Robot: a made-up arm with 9 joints. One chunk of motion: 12 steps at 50 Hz.
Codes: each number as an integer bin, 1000 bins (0 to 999) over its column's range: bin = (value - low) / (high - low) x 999, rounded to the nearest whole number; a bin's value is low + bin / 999 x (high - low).
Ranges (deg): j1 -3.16..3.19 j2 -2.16..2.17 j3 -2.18..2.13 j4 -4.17..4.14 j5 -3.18..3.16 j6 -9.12..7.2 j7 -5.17..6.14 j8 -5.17..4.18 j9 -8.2..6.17
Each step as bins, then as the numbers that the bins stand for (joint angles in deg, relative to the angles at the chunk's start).
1 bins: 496 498 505 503 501 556 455 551 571
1 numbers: -0.01 0.00 0.00 0.01 0.00 -0.04 -0.02 -0.01 0.01
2 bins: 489 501 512 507 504 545 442 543 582
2 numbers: -0.05 0.01 0.03 0.05 0.02 -0.22 -0.17 -0.09 0.17
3 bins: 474 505 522 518 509 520 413 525 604
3 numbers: -0.15 0.03 0.07 0.14 0.05 -0.63 -0.49 -0.26 0.49
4 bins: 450 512 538 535 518 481 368 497 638
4 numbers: -0.30 0.06 0.14 0.28 0.11 -1.26 -1.00 -0.52 0.98
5 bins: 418 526 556 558 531 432 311 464 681
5 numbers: -0.50 0.12 0.22 0.47 0.19 -2.06 -1.65 -0.83 1.60
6 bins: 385 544 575 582 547 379 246 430 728
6 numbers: -0.71 0.20 0.30 0.67 0.29 -2.93 -2.38 -1.15 2.27
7 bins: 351 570 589 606 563 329 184 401 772
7 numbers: -0.93 0.31 0.36 0.87 0.39 -3.75 -3.09 -1.42 2.90
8 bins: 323 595 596 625 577 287 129 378 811
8 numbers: -1.11 0.42 0.39 1.03 0.48 -4.43 -3.71 -1.63 3.47
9 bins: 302 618 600 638 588 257 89 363 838
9 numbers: -1.24 0.52 0.41 1.14 0.55 -4.92 -4.16 -1.77 3.85
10 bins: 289 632 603 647 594 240 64 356 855
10 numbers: -1.32 0.58 0.42 1.21 0.59 -5.20 -4.45 -1.84 4.10
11 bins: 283 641 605 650 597 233 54 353 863
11 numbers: -1.36 0.62 0.43 1.24 0.61 -5.31 -4.56 -1.87 4.21
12 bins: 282 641 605 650 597 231 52 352 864
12 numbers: -1.37 0.62 0.43 1.24 0.61 -5.35 -4.58 -1.88 4.23
